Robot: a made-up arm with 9 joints. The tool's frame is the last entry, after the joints. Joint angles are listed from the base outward. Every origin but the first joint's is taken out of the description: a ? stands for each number. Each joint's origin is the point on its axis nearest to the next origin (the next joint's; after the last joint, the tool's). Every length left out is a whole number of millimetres.
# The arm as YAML. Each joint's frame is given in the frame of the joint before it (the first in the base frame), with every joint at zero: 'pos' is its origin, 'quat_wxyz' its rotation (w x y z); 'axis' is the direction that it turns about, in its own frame. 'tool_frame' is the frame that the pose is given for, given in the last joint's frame.
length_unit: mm
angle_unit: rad
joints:
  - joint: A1
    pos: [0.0, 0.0, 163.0]
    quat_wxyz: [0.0, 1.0, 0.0, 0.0]
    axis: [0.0, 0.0, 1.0]
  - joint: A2
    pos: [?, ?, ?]
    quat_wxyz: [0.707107, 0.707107, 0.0, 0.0]
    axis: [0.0, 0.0, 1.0]
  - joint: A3
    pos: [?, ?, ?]
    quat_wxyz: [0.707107, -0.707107, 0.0, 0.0]
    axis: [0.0, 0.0, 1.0]
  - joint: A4
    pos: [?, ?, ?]
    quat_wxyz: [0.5, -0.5, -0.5, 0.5]
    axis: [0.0, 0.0, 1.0]
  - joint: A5
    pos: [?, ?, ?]
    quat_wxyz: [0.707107, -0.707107, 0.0, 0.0]
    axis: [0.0, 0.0, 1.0]
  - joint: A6
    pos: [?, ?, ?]
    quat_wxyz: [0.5, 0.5, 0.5, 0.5]
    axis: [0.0, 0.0, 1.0]
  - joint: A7
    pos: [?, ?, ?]
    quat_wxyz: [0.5, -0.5, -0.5, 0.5]
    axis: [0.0, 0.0, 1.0]
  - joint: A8
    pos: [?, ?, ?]
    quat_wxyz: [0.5, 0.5, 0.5, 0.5]
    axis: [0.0, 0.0, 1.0]
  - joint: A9
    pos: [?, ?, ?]
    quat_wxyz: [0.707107, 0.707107, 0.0, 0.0]
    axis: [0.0, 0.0, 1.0]
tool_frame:
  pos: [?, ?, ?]
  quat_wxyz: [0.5, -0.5, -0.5, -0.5]
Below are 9 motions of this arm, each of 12 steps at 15 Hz.
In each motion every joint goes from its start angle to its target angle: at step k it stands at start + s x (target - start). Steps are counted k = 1, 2, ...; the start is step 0. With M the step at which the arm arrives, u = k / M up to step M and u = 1 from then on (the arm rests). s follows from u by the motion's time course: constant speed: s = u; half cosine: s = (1 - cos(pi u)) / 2; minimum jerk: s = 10 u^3 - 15 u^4 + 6 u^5.
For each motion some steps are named. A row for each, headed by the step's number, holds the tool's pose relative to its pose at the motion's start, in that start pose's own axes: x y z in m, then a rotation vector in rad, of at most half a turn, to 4 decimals.
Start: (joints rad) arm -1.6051 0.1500 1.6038 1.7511 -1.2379 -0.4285 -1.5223 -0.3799 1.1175
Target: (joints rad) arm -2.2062 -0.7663 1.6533 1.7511 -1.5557 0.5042 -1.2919 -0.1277 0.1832
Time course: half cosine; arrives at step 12
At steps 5, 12:
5: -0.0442 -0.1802 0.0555 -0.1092 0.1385 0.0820
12: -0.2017 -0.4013 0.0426 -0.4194 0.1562 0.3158

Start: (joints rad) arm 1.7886 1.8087 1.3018 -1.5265 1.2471 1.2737 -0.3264 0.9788 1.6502
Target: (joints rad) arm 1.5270 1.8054 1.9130 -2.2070 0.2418 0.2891 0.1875 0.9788 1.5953
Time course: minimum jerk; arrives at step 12
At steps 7, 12:
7: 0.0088 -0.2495 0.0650 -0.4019 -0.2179 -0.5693
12: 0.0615 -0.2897 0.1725 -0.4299 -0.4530 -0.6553

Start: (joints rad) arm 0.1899 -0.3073 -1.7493 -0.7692 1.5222 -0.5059 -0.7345 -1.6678 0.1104
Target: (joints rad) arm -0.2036 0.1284 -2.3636 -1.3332 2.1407 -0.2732 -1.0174 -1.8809 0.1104
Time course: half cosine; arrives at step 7
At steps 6, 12:
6: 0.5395 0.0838 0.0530 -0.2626 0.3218 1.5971
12: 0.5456 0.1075 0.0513 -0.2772 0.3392 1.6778

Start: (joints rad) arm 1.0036 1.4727 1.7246 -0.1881 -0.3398 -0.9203 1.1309 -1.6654 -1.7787
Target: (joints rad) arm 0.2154 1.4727 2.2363 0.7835 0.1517 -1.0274 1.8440 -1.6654 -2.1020
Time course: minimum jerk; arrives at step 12
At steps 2, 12:
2: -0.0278 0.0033 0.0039 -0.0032 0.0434 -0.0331
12: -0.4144 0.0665 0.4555 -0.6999 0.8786 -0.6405

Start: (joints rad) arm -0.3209 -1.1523 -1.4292 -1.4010 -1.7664 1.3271 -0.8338 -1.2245 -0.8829
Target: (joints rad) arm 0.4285 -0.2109 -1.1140 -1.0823 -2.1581 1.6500 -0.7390 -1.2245 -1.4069
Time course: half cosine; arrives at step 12
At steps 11, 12:
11: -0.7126 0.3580 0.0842 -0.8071 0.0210 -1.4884
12: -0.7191 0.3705 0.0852 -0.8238 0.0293 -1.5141

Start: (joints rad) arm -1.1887 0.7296 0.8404 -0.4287 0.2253 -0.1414 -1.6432 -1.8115 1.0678
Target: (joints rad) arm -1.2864 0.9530 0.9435 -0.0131 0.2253 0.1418 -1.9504 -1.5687 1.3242
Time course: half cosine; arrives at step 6
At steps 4, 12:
4: 0.0379 0.0552 0.0507 0.2720 0.1374 0.2864
12: 0.0325 0.0836 0.0767 0.3275 0.1850 0.3840

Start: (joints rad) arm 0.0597 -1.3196 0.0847 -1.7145 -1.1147 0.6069 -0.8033 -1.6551 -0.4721
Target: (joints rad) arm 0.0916 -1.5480 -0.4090 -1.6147 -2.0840 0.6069 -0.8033 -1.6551 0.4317
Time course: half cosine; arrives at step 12
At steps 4, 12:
4: -0.0396 0.0609 -0.0180 0.2997 -0.1788 -0.1439
12: 0.0347 0.3337 -0.0526 1.2909 -0.8817 -0.1275

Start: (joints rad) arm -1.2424 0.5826 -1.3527 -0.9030 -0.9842 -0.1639 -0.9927 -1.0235 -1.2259
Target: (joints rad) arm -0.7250 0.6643 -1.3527 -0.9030 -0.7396 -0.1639 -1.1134 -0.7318 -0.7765
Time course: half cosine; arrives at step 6
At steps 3, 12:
3: 0.1684 0.0984 -0.0916 0.3344 -0.1462 0.3741
12: 0.3083 0.2638 -0.1443 0.6840 -0.2392 0.7769

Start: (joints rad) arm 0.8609 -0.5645 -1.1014 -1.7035 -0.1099 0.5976 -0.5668 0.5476 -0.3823
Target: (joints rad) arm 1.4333 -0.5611 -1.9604 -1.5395 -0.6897 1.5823 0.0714 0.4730 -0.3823
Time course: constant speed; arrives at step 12
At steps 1, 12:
1: -0.0028 0.0354 0.0116 -0.1401 0.0062 -0.0131
12: -0.0115 0.3933 -0.1826 -1.7074 0.1497 0.0169

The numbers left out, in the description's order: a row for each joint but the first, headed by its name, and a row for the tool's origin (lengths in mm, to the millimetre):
A2: 70.0 136.0 0.0
A3: -99.0 -33.0 0.0
A4: -315.0 37.0 0.0
A5: 70.0 -318.0 0.0
A6: -258.0 76.0 0.0
A7: -251.0 68.0 0.0
A8: 279.0 23.0 0.0
A9: -117.0 -22.0 0.0
tool: -83.0 -36.0 0.0

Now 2 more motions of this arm.
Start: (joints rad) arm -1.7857 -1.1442 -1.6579 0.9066 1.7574 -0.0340 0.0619 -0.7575 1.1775
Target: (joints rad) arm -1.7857 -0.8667 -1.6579 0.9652 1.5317 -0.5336 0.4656 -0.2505 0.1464
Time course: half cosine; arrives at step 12
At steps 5, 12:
5: 0.0475 0.0692 -0.0292 -0.5761 0.0917 0.0639
12: 0.1787 0.2191 -0.1027 -1.4982 0.3279 0.2065

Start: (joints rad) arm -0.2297 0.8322 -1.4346 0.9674 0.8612 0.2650 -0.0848 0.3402 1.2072
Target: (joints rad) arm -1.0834 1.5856 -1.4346 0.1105 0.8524 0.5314 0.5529 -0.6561 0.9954
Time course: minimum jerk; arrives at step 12
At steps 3, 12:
3: -0.0576 -0.0161 0.0198 -0.0051 -0.0859 0.1306
12: -0.4266 -0.0426 0.2425 0.9774 -1.0346 0.1591

